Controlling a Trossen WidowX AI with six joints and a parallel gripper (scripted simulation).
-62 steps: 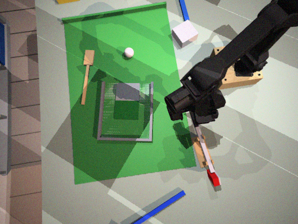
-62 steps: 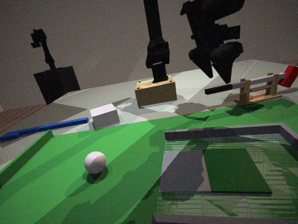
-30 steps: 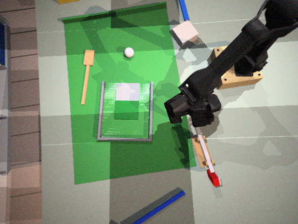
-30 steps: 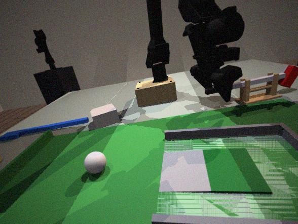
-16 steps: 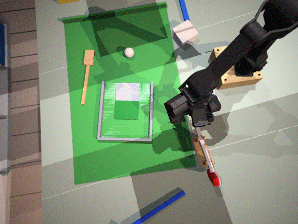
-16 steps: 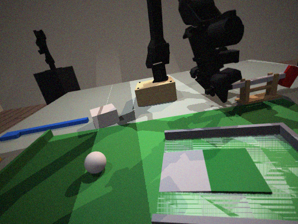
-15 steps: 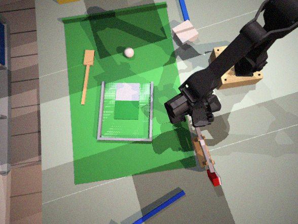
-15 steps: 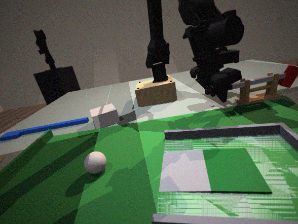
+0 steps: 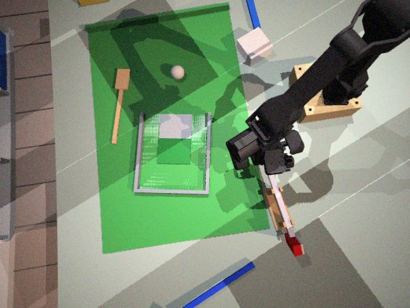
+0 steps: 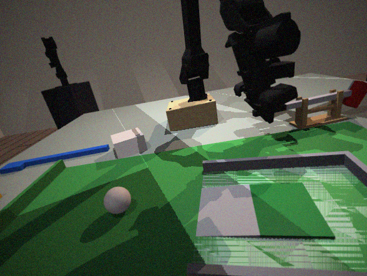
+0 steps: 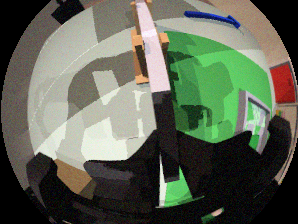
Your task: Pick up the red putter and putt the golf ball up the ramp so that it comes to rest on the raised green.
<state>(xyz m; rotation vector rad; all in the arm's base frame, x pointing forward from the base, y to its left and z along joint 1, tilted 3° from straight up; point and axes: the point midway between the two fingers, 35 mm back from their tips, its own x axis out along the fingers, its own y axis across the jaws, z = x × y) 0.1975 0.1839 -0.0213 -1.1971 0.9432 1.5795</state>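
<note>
Now: the red putter 4 cm behind my gripper tip, 11 cm to the left of it and 3 cm above it. Also, from my gripper tip: small wooden rack (4 cm behind, 12 cm to the left); then wooden paddle (45 cm ahead, 21 cm to the right, 2 cm below); then white golf ball (27 cm ahead, 29 cm to the right, 1 cm below).
</note>
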